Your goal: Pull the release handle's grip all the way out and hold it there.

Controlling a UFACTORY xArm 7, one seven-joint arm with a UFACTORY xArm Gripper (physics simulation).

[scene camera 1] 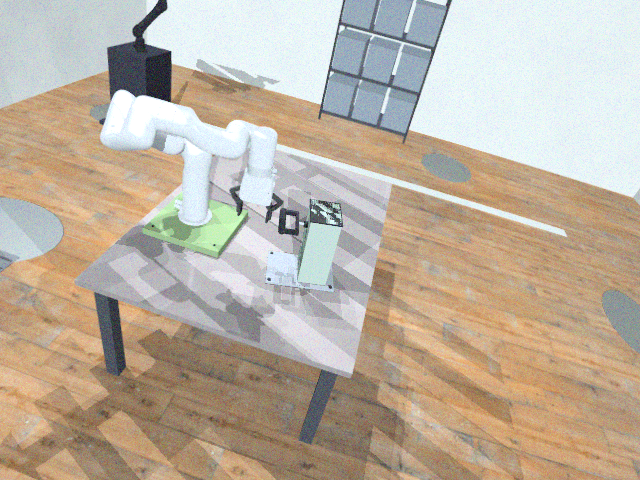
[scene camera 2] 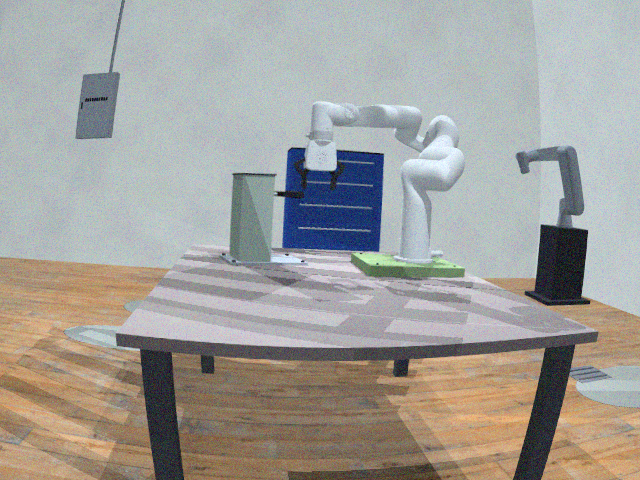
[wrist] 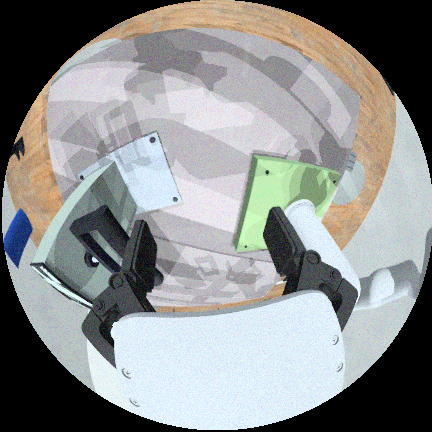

Labels:
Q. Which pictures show the gripper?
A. Scene camera 1, scene camera 2 and the wrist view: all of them.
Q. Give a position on a base plate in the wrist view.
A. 142,163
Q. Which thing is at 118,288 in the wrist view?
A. The gripper.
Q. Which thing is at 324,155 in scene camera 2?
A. The gripper.

